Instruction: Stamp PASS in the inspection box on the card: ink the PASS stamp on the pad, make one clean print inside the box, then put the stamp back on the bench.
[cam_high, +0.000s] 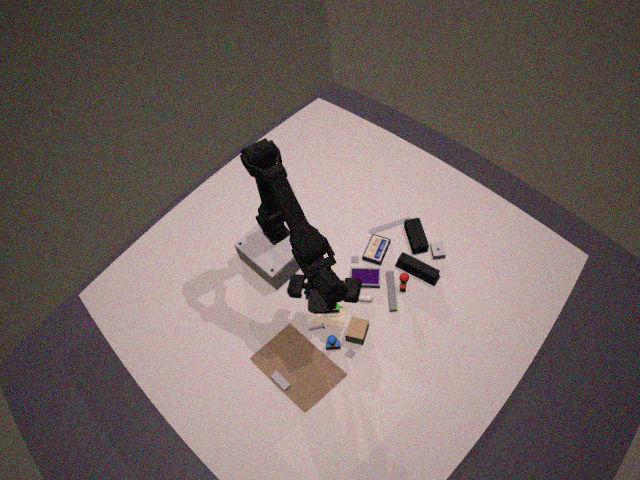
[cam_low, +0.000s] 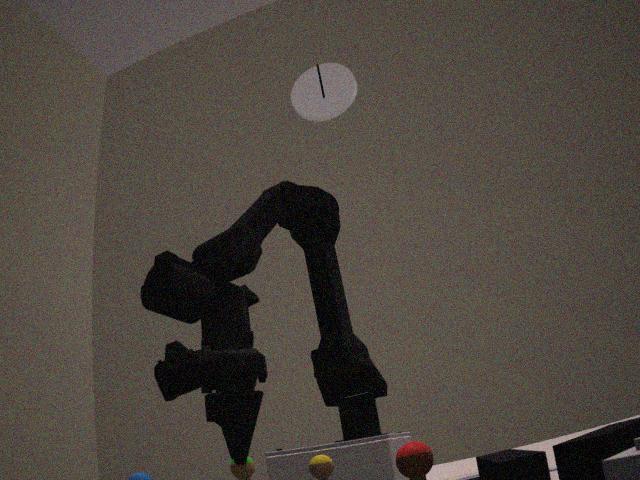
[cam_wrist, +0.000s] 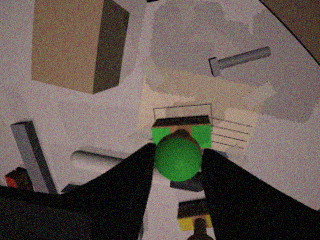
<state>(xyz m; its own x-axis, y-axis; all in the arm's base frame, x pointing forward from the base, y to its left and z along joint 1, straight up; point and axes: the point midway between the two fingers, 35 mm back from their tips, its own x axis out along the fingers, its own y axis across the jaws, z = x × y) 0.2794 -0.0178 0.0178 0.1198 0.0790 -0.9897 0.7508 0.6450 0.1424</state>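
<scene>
Now: gripper tip 70 mm above the pale card, 10 mm to the left of it and 10 mm past it. The rest, counted from my gripper tip: wooden block (100 mm ahead, 40 mm below, 10 mm to the left); green stamp (30 mm below); pen (60 mm to the left, 60 mm below, 20 mm behind).
</scene>
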